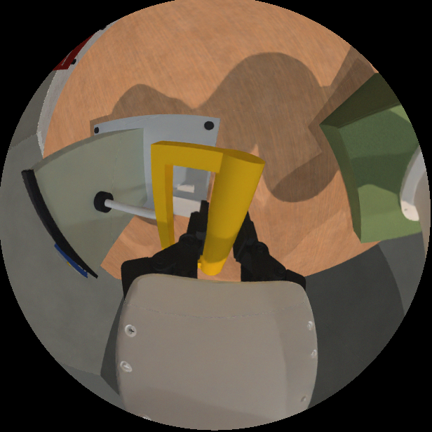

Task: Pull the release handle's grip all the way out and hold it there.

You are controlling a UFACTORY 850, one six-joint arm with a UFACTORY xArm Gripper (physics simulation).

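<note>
The yellow release handle (162, 195) is a frame with a thick round grip bar (231, 200) on its near right side. A thin white rod (132, 207) runs from the handle to a black collar (103, 202) on a pale grey-green housing (85, 175). A stretch of rod shows between collar and handle. My gripper (220, 215) is shut on the grip bar, with one black finger inside the frame and the other on the bar's right side. The bar hides part of both fingers.
A light grey plate (165, 125) with dark bolts lies under the handle on the wood-coloured table (215, 40). A green angular block (345, 165) stands at the right, with a white rounded part (412, 205) beside it. A red part (75, 54) shows at the upper left edge.
</note>
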